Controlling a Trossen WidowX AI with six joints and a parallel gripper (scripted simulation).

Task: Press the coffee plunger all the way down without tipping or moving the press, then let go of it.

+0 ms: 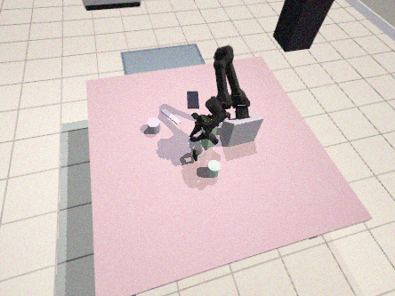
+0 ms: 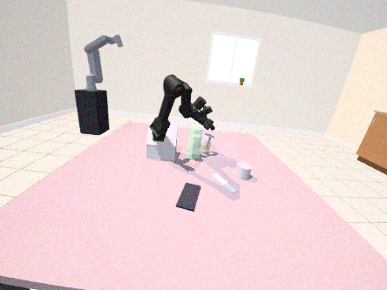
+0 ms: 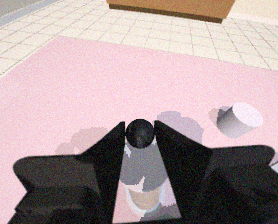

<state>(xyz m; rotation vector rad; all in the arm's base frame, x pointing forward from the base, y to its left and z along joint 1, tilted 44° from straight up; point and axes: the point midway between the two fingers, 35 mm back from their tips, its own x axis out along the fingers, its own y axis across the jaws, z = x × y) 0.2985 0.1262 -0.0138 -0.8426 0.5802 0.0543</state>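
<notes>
The coffee press is 9 cm below my gripper tip and 2 cm behind it. From my gripper tip the other things lie so: pale green box (12 cm behind, 9 cm below, 7 cm to the right).
</notes>
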